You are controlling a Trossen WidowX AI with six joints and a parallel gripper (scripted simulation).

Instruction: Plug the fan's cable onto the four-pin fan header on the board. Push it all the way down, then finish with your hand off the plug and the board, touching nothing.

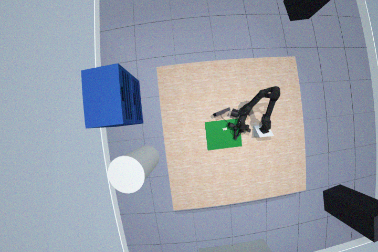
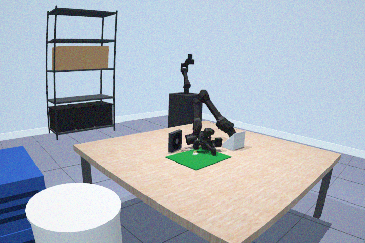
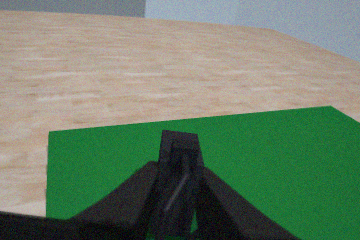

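Now: the plug 1 cm below my gripper tip. The rest, counted from my gripper tip: black fan: 8 cm ahead, 22 cm to the right, 2 cm above; then green board: 9 cm ahead, 4 cm to the right, 5 cm below.
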